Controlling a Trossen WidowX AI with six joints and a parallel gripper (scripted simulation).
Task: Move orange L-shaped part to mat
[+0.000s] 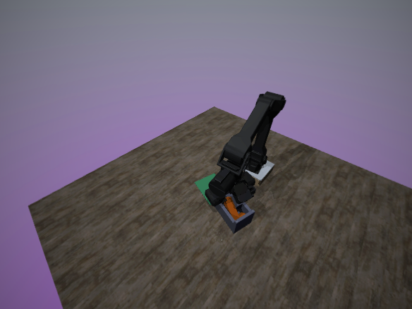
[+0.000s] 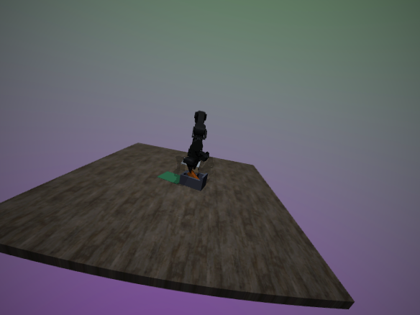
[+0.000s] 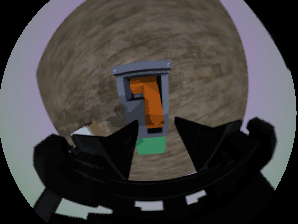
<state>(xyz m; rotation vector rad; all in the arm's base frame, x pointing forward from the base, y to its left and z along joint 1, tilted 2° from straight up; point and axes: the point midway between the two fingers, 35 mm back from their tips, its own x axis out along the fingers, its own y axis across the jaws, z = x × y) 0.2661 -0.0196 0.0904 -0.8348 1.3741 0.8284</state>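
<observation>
My gripper tip is 40 mm to the right of the orange L-shaped part and 60 mm above it. From my gripper tip the other things lie so: green mat (80 mm behind, 120 mm to the right, 110 mm below).
</observation>
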